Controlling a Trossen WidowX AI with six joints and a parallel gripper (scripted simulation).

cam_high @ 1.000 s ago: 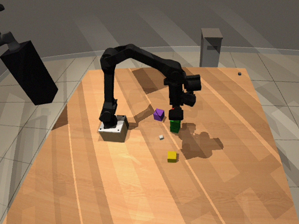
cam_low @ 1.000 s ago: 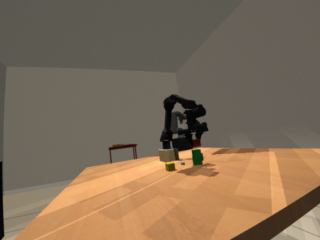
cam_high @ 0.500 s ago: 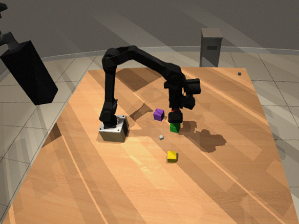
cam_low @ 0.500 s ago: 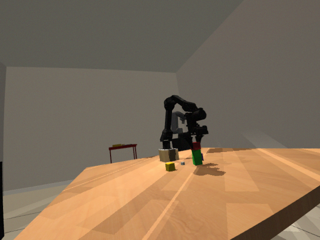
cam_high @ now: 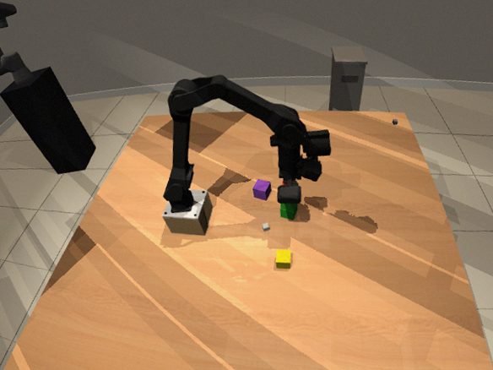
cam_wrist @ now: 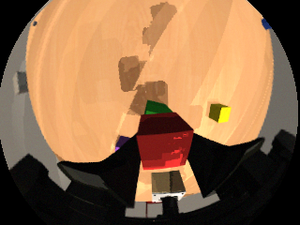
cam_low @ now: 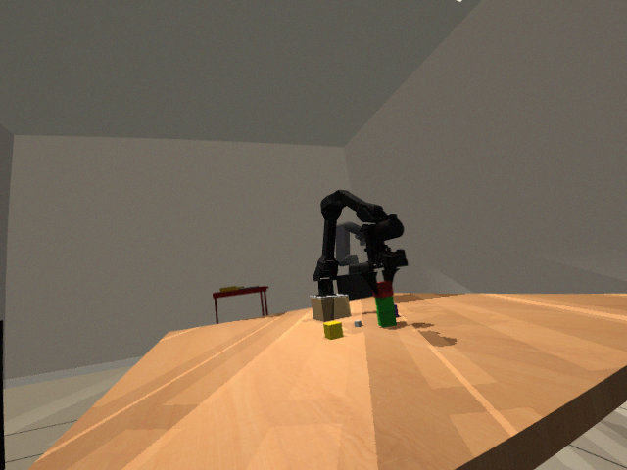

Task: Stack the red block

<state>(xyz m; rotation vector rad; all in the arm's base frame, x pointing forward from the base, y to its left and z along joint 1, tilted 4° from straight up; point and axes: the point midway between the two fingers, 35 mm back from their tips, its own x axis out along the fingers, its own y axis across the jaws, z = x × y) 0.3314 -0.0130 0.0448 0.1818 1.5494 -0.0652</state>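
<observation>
Right now the red block is 1 cm above my gripper tip. The rest, counted from my gripper tip: small dark cube: 54 cm ahead, 42 cm to the left, 9 cm below; then purple block: 10 cm to the left, 8 cm behind, 7 cm below; then yellow block: 17 cm to the right, 8 cm below, 4 cm behind.
</observation>
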